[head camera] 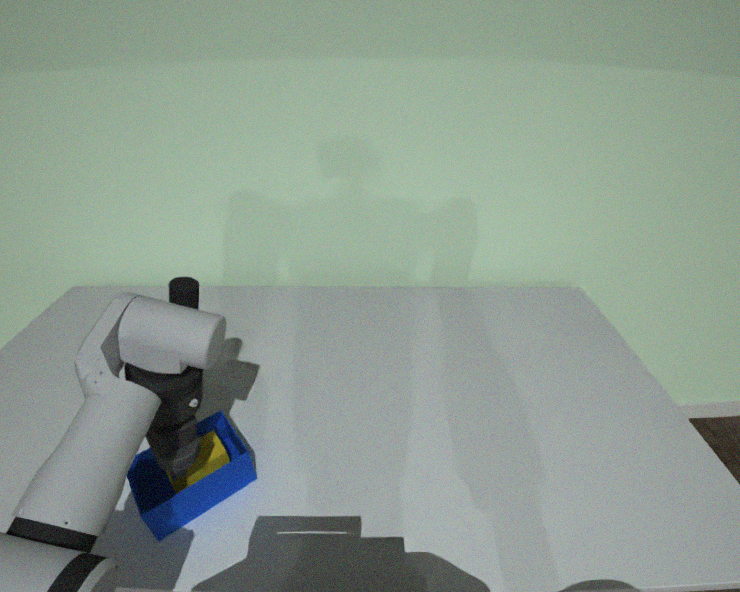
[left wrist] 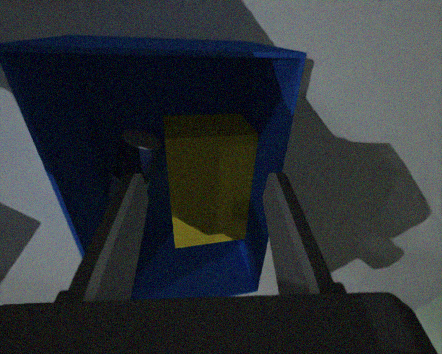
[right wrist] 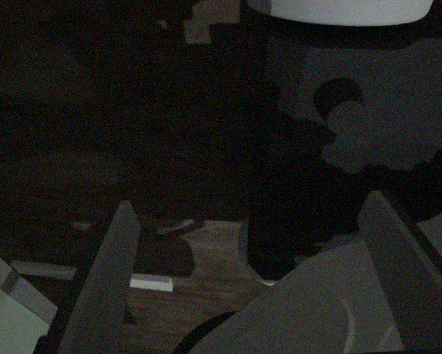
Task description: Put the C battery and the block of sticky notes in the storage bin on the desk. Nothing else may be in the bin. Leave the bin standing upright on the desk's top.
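Observation:
The blue storage bin stands upright on the desk, at the lower left in the head camera. The yellow block of sticky notes is inside it. The C battery, dark and dim with its round end showing, is in the bin beside the block; in the head camera it does not show. My left gripper is open over the bin, with nothing between its fingers. My right gripper is open and empty, away from the bin.
My left arm reaches in from the lower left and hides part of the bin. A pale green wall stands behind the desk. Dark brown floor shows at the right. The right wrist view shows dim wooden floor.

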